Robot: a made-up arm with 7 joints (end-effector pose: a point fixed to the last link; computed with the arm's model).
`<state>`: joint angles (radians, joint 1 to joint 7).
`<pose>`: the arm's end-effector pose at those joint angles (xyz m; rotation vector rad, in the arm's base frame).
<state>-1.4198 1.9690 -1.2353 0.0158 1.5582 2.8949 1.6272</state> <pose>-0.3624 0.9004 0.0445 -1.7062 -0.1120 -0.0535</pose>
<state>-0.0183 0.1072 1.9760 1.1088 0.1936 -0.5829 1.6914</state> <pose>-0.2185 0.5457 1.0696 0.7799 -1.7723 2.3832</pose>
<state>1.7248 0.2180 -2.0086 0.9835 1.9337 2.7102 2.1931</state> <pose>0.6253 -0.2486 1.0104 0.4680 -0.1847 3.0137</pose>
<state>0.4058 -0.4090 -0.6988 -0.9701 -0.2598 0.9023 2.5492</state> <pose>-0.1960 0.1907 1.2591 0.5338 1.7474 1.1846</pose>
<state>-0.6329 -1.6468 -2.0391 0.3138 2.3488 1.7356 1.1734</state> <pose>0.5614 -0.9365 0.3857 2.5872 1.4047 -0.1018</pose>
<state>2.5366 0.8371 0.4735 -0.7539 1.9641 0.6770 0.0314</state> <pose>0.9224 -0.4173 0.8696 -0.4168 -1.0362 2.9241</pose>
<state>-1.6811 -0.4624 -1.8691 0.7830 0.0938 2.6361 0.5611</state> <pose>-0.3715 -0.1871 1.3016 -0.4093 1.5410 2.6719</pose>
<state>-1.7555 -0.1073 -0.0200 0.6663 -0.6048 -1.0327 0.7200</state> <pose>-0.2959 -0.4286 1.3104 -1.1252 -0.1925 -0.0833</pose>
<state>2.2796 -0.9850 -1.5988 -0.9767 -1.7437 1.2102 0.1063</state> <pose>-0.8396 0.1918 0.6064 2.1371 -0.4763 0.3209</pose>
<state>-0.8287 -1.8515 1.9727 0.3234 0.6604 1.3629 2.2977</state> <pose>0.8319 -0.6308 0.0700 0.3299 0.1748 -2.3877</pose>
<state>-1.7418 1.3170 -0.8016 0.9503 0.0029 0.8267 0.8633</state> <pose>-0.3890 0.9142 0.9340 2.2210 -0.9328 -0.3114</pose>
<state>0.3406 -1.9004 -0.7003 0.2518 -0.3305 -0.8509 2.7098</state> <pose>0.9895 0.0810 -0.0594 -2.2328 0.5399 1.2317</pose>
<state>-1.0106 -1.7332 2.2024 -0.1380 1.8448 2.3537 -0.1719</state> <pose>0.5698 -0.8186 0.2419 -0.9420 0.0726 -2.0239</pose>
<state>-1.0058 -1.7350 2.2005 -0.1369 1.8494 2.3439 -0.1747</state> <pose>0.5748 -0.8162 0.2404 -0.9439 0.0653 -2.0269</pose>
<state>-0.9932 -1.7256 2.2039 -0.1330 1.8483 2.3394 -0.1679</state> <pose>0.5876 -0.8096 0.2513 -0.9352 0.0493 -2.0259</pose>
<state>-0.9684 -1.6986 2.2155 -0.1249 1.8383 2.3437 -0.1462</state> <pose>0.6121 -0.7954 0.2814 -0.9096 0.0202 -2.0175</pose>
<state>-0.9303 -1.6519 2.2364 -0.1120 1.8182 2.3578 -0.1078</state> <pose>0.6476 -0.7705 0.3332 -0.8650 -0.0222 -1.9993</pose>
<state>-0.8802 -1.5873 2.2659 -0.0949 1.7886 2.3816 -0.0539</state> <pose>0.6894 -0.7321 0.4049 -0.8038 -0.0740 -1.9686</pose>
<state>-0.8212 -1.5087 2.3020 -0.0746 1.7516 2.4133 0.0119</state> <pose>0.7304 -0.6792 0.4916 -0.7314 -0.1302 -1.9251</pose>
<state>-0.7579 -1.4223 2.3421 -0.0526 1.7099 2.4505 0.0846</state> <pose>0.7632 -0.6146 0.5856 -0.6553 -0.1850 -1.8705</pose>
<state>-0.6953 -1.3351 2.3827 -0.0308 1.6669 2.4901 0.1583</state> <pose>0.7828 -0.5441 0.6781 -0.5836 -0.2335 -1.8098</pose>
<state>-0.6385 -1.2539 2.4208 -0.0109 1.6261 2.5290 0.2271</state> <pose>0.7882 -0.4758 0.7615 -0.5218 -0.2729 -1.7497</pose>
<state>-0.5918 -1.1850 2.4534 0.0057 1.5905 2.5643 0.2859</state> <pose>0.7829 -0.4175 0.8295 -0.4742 -0.3020 -1.6967</pose>
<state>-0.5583 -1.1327 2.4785 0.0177 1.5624 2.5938 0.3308</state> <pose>0.7725 -0.3745 0.8790 -0.4423 -0.3204 -1.6559</pose>
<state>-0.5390 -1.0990 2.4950 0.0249 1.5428 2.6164 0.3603</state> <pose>0.7624 -0.3488 0.9096 -0.4258 -0.3290 -1.6294</pose>
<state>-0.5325 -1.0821 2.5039 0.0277 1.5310 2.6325 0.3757</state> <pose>0.7553 -0.3388 0.9242 -0.4219 -0.3295 -1.6162</pose>
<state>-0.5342 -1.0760 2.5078 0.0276 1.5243 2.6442 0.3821</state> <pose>0.7509 -0.3386 0.9288 -0.4256 -0.3248 -1.6117</pose>
